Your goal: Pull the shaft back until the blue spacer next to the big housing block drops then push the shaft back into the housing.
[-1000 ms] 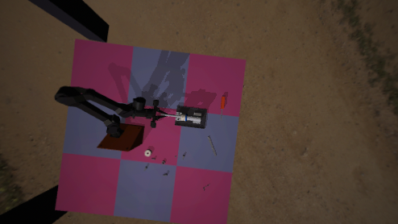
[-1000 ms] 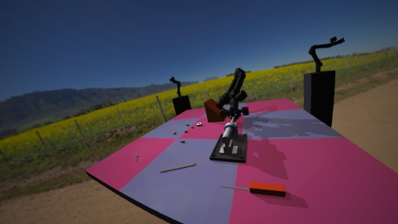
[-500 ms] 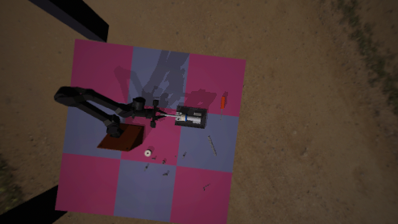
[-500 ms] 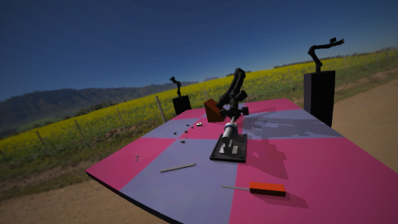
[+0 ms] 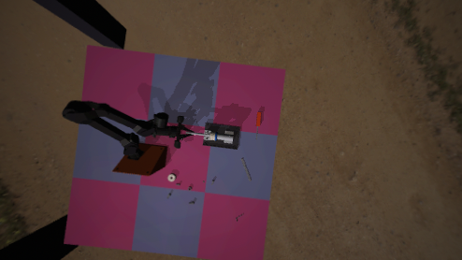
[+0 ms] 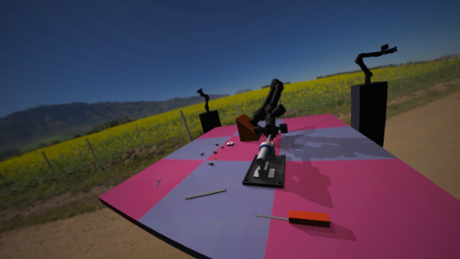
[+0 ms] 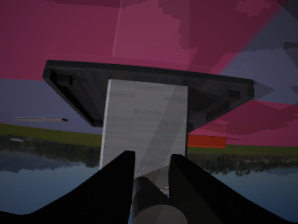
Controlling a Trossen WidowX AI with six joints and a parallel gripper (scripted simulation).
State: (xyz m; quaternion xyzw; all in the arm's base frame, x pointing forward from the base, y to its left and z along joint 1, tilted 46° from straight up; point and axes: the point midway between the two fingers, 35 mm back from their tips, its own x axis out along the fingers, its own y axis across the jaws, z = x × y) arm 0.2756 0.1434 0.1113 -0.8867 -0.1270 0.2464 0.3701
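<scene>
The blue spacer is 14 cm ahead of my gripper tip, 2 cm above it and 1 cm to the left of it. The rest, counted from my gripper tip: white ring (31 cm to the right, 11 cm behind, 6 cm below); then screwdriver (39 cm ahead, 11 cm to the left, 6 cm below).
</scene>
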